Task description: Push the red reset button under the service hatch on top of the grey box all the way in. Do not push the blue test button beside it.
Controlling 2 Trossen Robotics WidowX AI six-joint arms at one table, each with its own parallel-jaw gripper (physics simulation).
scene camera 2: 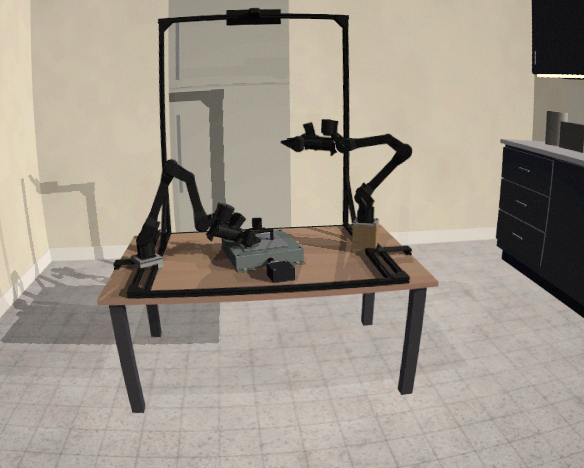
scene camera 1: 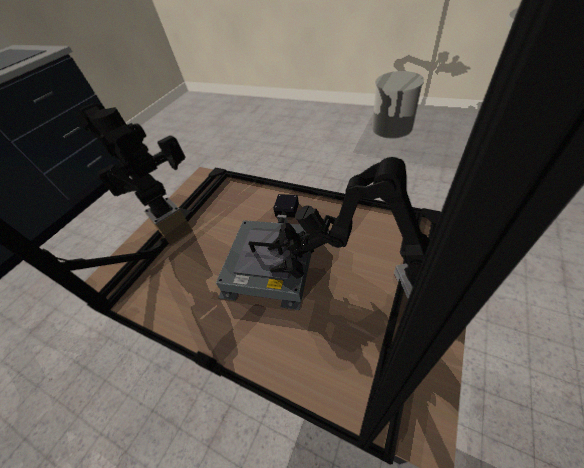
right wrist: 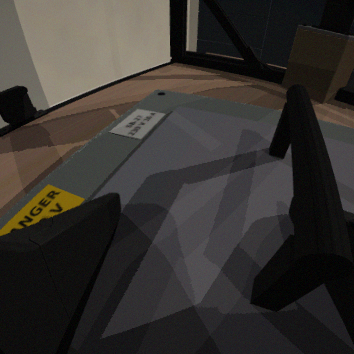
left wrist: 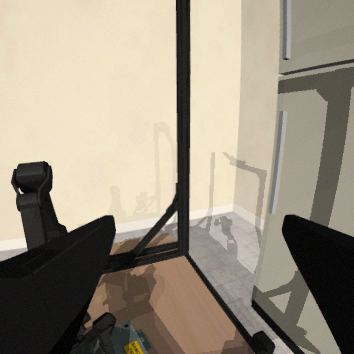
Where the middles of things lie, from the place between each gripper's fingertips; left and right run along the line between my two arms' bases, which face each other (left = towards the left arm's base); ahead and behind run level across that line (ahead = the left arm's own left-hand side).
My left hand is 37 cm above the service hatch [scene camera 1: 255, 258], 13 cm to the left of it and 12 cm short of it. Round my left hand: grey box [scene camera 1: 290, 291]: 42 cm below, 18 cm ahead, 13 cm to the right.
Right now my right hand is 30 mm short of the service hatch, 20 mm to the right of it and 20 mm below it. The rest, counted from my right hand: grey box: 90 mm ahead, 40 mm below, 20 mm to the left.
